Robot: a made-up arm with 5 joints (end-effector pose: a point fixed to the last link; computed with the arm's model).
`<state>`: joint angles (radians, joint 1 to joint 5).
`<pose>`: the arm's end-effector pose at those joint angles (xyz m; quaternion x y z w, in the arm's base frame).
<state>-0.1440 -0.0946 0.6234 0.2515 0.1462</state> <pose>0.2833 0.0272 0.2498 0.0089 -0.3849 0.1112 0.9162</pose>
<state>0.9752 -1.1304 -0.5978 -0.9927 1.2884</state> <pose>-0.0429 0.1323 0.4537 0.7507 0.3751 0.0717 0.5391</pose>
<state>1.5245 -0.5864 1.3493 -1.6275 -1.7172</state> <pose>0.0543 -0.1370 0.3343 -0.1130 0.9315 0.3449 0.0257</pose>
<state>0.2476 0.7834 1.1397 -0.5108 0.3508</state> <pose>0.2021 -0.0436 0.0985 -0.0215 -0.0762 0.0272 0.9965</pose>
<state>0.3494 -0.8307 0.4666 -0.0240 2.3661</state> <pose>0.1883 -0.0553 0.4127 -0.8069 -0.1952 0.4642 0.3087</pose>
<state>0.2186 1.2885 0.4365 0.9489 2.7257</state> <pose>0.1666 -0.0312 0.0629 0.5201 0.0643 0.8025 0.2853</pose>
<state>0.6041 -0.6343 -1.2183 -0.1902 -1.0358</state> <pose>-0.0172 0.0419 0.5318 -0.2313 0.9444 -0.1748 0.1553</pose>
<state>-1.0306 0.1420 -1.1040 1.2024 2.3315</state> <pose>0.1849 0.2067 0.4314 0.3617 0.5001 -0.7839 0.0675</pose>
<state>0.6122 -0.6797 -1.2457 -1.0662 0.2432</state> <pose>-0.0627 0.0746 0.4682 0.2976 0.6973 -0.1352 0.6380</pose>
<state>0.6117 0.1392 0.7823 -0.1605 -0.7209</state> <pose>0.2445 -0.1409 0.2057 0.0311 -0.3927 -0.5855 0.7085</pose>
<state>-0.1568 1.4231 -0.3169 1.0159 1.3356</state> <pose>0.2676 0.0277 0.0253 0.1457 0.2299 0.6358 0.7222</pose>
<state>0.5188 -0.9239 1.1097 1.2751 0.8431</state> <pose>0.1192 -0.0441 0.2337 -0.0335 -0.0435 0.1372 0.9890</pose>
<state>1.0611 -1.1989 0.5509 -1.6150 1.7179</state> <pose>0.0321 0.0269 0.4331 0.9209 0.1921 0.1016 0.3237</pose>
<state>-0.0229 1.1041 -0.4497 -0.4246 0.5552</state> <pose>0.4226 0.0024 0.1575 -0.1488 -0.6033 0.2050 0.7562</pose>
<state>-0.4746 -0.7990 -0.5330 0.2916 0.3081</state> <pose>0.0843 0.0088 0.5222 0.1036 -0.9595 0.0940 0.2446</pose>
